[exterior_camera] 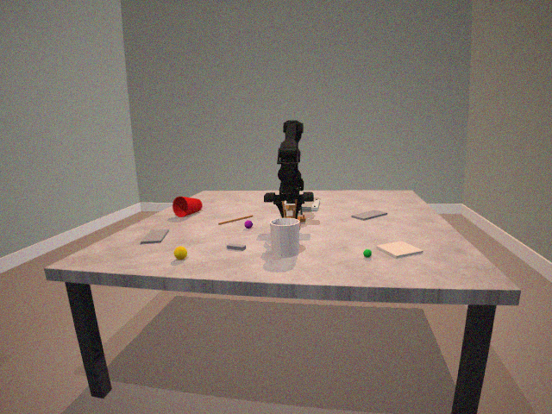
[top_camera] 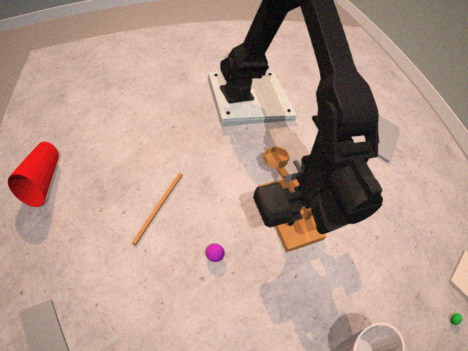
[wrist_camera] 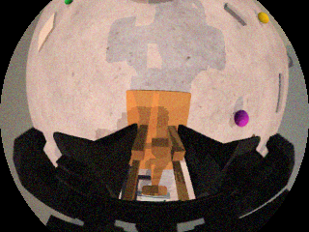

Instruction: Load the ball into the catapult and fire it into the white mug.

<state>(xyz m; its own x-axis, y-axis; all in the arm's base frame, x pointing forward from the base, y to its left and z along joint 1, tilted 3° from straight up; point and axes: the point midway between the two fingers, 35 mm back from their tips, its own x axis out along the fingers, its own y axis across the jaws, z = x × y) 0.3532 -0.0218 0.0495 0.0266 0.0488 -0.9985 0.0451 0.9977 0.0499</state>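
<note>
The purple ball is 160 mm to the right of my gripper tip and 20 mm below it. Round my gripper tip: orange wooden catapult: 70 mm behind, 20 mm to the left, 20 mm above; white mug: 280 mm ahead, 10 mm to the right; thin wooden stick: 230 mm to the right, 120 mm behind, 30 mm below.
</note>
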